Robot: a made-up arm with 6 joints. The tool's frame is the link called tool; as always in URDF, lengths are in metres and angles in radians. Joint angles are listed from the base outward.
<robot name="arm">
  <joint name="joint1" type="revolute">
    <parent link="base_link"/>
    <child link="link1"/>
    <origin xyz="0 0 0.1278" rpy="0 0 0"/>
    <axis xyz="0 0 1"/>
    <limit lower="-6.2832" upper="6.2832"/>
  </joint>
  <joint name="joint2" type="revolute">
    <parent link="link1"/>
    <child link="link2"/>
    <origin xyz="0 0.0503 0" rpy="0 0 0"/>
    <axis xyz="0 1 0"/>
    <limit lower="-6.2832" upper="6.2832"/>
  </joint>
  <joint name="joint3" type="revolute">
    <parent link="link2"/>
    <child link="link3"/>
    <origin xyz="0 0 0.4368" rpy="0 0 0"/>
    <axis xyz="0 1 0"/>
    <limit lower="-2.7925" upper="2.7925"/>
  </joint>
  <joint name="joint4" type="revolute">
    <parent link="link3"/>
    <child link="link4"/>
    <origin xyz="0 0 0.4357" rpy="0 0 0"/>
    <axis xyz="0 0 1"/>
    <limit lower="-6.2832" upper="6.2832"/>
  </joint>
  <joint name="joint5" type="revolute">
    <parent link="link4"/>
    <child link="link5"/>
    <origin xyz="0 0 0" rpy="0 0 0"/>
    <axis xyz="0 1 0"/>
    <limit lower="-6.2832" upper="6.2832"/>
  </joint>
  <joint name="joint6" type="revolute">
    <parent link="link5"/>
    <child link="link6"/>
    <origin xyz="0 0 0.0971" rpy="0 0 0"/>
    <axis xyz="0 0 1"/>
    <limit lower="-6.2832" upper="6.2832"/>
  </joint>
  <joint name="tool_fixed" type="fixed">
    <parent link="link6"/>
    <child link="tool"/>
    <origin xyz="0 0 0" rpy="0 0 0"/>
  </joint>
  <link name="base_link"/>
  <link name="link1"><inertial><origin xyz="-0.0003 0.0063 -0.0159"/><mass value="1.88"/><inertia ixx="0.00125" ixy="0" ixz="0" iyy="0.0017" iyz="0" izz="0.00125"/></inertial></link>
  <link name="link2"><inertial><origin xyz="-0.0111 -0.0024 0.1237"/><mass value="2.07"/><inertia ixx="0.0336" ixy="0" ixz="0" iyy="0.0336" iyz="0" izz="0.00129"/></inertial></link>
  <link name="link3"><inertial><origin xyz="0.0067 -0.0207 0.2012"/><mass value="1.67"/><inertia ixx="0.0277" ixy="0" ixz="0" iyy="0.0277" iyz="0" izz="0.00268"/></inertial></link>
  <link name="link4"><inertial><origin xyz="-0.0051 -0.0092 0.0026"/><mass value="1.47"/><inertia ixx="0.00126" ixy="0" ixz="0" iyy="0.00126" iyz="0" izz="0.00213"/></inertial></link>
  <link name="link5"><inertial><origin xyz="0.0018 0.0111 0.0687"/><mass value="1.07"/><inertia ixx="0.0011" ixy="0" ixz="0" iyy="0.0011" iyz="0" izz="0.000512"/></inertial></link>
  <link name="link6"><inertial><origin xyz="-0.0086 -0.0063 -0.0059"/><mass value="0.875"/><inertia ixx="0.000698" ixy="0" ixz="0" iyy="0.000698" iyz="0" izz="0.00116"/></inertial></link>
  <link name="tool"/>
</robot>
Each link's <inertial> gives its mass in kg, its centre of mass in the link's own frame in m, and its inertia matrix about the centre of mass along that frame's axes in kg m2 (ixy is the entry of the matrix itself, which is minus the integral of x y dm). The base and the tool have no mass. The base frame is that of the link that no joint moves.
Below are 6 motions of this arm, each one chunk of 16 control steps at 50 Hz.
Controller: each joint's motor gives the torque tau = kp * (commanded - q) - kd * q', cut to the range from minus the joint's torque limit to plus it. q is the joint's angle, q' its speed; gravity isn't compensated. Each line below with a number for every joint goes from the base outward.
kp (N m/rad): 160 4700 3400 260 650 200
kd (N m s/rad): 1.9 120 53 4.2 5.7 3.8
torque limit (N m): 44 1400 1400 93 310 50
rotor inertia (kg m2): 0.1 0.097 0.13 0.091 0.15 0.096
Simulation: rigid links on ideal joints. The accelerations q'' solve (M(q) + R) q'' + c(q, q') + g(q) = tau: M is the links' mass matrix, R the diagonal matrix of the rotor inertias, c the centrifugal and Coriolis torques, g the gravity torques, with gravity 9.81 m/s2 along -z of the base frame. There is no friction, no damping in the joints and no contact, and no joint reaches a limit. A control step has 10 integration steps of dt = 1/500 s. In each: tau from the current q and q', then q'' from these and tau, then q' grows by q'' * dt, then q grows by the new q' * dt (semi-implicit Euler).
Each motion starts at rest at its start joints. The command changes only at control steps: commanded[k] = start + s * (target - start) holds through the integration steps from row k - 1 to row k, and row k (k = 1, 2, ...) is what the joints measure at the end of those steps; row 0 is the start. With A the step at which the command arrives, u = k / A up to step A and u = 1 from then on. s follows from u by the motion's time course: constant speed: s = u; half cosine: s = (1 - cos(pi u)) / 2; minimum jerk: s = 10 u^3 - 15 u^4 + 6 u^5; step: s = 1 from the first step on.
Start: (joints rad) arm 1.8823 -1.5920 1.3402 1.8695 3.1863 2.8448
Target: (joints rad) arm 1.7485 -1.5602 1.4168 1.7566 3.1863 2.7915
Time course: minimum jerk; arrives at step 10
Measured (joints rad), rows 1 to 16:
1: 1.8822 -1.5940 1.3409 1.8691 3.1862 2.8446
2: 1.8820 -1.5961 1.3420 1.8660 3.1859 2.8436
3: 1.8814 -1.5965 1.3471 1.8571 3.1854 2.8404
4: 1.8797 -1.5941 1.3573 1.8415 3.1854 2.8340
5: 1.8761 -1.5889 1.3713 1.8206 3.1861 2.8248
6: 1.8695 -1.5821 1.3868 1.7982 3.1869 2.8139
7: 1.8588 -1.5750 1.4008 1.7780 3.1875 2.8033
8: 1.8437 -1.5692 1.4111 1.7632 3.1876 2.7950
9: 1.8243 -1.5654 1.4167 1.7553 3.1875 2.7901
10: 1.8016 -1.5640 1.4179 1.7536 3.1870 2.7887
11: 1.7768 -1.5644 1.4171 1.7551 3.1864 2.7896
12: 1.7514 -1.5654 1.4160 1.7566 3.1859 2.7911
13: 1.7266 -1.5662 1.4154 1.7570 3.1854 2.7920
14: 1.7036 -1.5664 1.4155 1.7566 3.1852 2.7923
15: 1.6833 -1.5663 1.4157 1.7563 3.1850 2.7920
16: 1.6666 -1.5661 1.4161 1.7562 3.1849 2.7917

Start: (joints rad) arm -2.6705 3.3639 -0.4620 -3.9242 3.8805 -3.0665
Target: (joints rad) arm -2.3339 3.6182 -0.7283 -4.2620 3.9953 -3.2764
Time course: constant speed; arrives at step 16
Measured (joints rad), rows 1 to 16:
1: -2.6674 3.3710 -0.4751 -3.9327 3.8863 -3.0711
2: -2.6553 3.3821 -0.4917 -3.9532 3.8966 -3.0824
3: -2.6327 3.3960 -0.5082 -3.9792 3.9057 -3.0976
4: -2.6025 3.4118 -0.5242 -4.0040 3.9123 -3.1134
5: -2.5698 3.4287 -0.5397 -4.0256 3.9185 -3.1279
6: -2.5394 3.4459 -0.5553 -4.0453 3.9256 -3.1412
7: -2.5138 3.4628 -0.5713 -4.0650 3.9334 -3.1538
8: -2.4933 3.4791 -0.5878 -4.0855 3.9409 -3.1665
9: -2.4762 3.4950 -0.6046 -4.1067 3.9479 -3.1794
10: -2.4604 3.5104 -0.6216 -4.1282 3.9548 -3.1925
11: -2.4442 3.5258 -0.6386 -4.1496 3.9618 -3.2057
12: -2.4261 3.5412 -0.6555 -4.1708 3.9690 -3.2189
13: -2.4059 3.5569 -0.6722 -4.1919 3.9762 -3.2321
14: -2.3838 3.5727 -0.6888 -4.2129 3.9834 -3.2452
15: -2.3606 3.5887 -0.7053 -4.2339 3.9906 -3.2583
16: -2.3371 3.6047 -0.7218 -4.2550 3.9978 -3.2714

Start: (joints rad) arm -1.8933 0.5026 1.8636 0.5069 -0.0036 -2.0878
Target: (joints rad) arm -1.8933 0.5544 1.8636 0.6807 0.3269 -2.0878
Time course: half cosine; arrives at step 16
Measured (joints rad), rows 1 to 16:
1: -1.8934 0.5046 1.8647 0.5076 -0.0015 -2.0878
2: -1.8937 0.5075 1.8667 0.5107 0.0075 -2.0879
3: -1.8942 0.5105 1.8678 0.5172 0.0246 -2.0880
4: -1.8949 0.5134 1.8678 0.5272 0.0469 -2.0881
5: -1.8955 0.5168 1.8674 0.5402 0.0725 -2.0881
6: -1.8961 0.5206 1.8671 0.5552 0.1010 -2.0881
7: -1.8968 0.5251 1.8671 0.5715 0.1324 -2.0880
8: -1.8974 0.5300 1.8672 0.5886 0.1655 -2.0879
9: -1.8979 0.5351 1.8674 0.6058 0.1985 -2.0879
10: -1.8981 0.5402 1.8676 0.6225 0.2299 -2.0879
11: -1.8980 0.5450 1.8677 0.6381 0.2585 -2.0879
12: -1.8976 0.5493 1.8678 0.6520 0.2835 -2.0879
13: -1.8968 0.5531 1.8678 0.6637 0.3039 -2.0879
14: -1.8956 0.5560 1.8678 0.6727 0.3189 -2.0879
15: -1.8941 0.5582 1.8679 0.6786 0.3279 -2.0879
16: -1.8923 0.5594 1.8679 0.6813 0.3305 -2.0879

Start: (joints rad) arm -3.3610 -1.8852 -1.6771 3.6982 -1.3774 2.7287
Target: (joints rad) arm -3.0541 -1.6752 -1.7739 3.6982 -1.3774 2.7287
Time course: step
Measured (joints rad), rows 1 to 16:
1: -3.3526 -1.7938 -1.7633 3.6999 -1.3544 2.7281
2: -3.3244 -1.7252 -1.7821 3.7148 -1.3667 2.7271
3: -3.2779 -1.6905 -1.7672 3.7177 -1.3895 2.7272
4: -3.2164 -1.6745 -1.7594 3.7068 -1.3936 2.7283
5: -3.1435 -1.6708 -1.7616 3.6955 -1.3827 2.7293
6: -3.0650 -1.6732 -1.7669 3.6910 -1.3729 2.7296
7: -2.9879 -1.6764 -1.7705 3.6915 -1.3713 2.7294
8: -2.9193 -1.6780 -1.7715 3.6923 -1.3745 2.7290
9: -2.8644 -1.6780 -1.7709 3.6910 -1.3767 2.7289
10: -2.8266 -1.6776 -1.7703 3.6882 -1.3766 2.7291
11: -2.8074 -1.6775 -1.7702 3.6858 -1.3755 2.7293
12: -2.8073 -1.6776 -1.7706 3.6850 -1.3750 2.7295
13: -2.8257 -1.6779 -1.7710 3.6859 -1.3752 2.7295
14: -2.8604 -1.6781 -1.7710 3.6878 -1.3755 2.7293
15: -2.9082 -1.6780 -1.7709 3.6900 -1.3757 2.7292
16: -2.9648 -1.6778 -1.7706 3.6923 -1.3758 2.7290

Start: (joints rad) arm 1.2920 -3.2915 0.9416 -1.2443 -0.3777 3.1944
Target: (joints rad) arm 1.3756 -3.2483 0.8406 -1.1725 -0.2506 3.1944
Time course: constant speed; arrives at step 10
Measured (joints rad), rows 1 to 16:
1: 1.2920 -3.2885 0.9329 -1.2414 -0.3696 3.1944
2: 1.2938 -3.2859 0.9215 -1.2338 -0.3531 3.1944
3: 1.2985 -3.2834 0.9100 -1.2242 -0.3369 3.1943
4: 1.3064 -3.2805 0.8990 -1.2153 -0.3247 3.1942
5: 1.3169 -3.2767 0.8887 -1.2077 -0.3139 3.1942
6: 1.3291 -3.2724 0.8790 -1.2011 -0.3017 3.1942
7: 1.3424 -3.2676 0.8694 -1.1946 -0.2881 3.1942
8: 1.3564 -3.2627 0.8598 -1.1879 -0.2746 3.1942
9: 1.3704 -3.2579 0.8500 -1.1809 -0.2618 3.1942
10: 1.3835 -3.2533 0.8401 -1.1737 -0.2493 3.1942
11: 1.3953 -3.2520 0.8369 -1.1693 -0.2447 3.1941
12: 1.4038 -3.2513 0.8365 -1.1691 -0.2483 3.1940
13: 1.4071 -3.2506 0.8368 -1.1707 -0.2518 3.1940
14: 1.4050 -3.2501 0.8372 -1.1720 -0.2516 3.1940
15: 1.3988 -3.2497 0.8374 -1.1724 -0.2499 3.1940
16: 1.3900 -3.2497 0.8374 -1.1721 -0.2495 3.1941

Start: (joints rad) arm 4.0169 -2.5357 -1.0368 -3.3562 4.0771 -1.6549
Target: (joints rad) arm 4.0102 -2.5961 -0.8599 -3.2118 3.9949 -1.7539
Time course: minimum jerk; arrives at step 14
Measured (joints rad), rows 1 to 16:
1: 4.0170 -2.5366 -1.0350 -3.3558 4.0782 -1.6551
2: 4.0171 -2.5380 -1.0321 -3.3541 4.0785 -1.6561
3: 4.0170 -2.5405 -1.0255 -3.3497 4.0749 -1.6589
4: 4.0166 -2.5444 -1.0139 -3.3410 4.0677 -1.6644
5: 4.0159 -2.5495 -0.9973 -3.3276 4.0584 -1.6730
6: 4.0148 -2.5556 -0.9767 -3.3102 4.0482 -1.6845
7: 4.0137 -2.5624 -0.9536 -3.2902 4.0375 -1.6979
8: 4.0127 -2.5695 -0.9300 -3.2697 4.0265 -1.7120
9: 4.0118 -2.5765 -0.9078 -3.2505 4.0162 -1.7255
10: 4.0112 -2.5828 -0.8888 -3.2341 4.0077 -1.7373
11: 4.0108 -2.5881 -0.8741 -3.2215 4.0016 -1.7465
12: 4.0105 -2.5921 -0.8646 -3.2135 3.9980 -1.7527
13: 4.0103 -2.5947 -0.8599 -3.2098 3.9967 -1.7557
14: 4.0101 -2.5962 -0.8586 -3.2095 3.9968 -1.7563
15: 4.0099 -2.5972 -0.8588 -3.2108 3.9972 -1.7554
16: 4.0096 -2.5979 -0.8590 -3.2119 3.9972 -1.7544

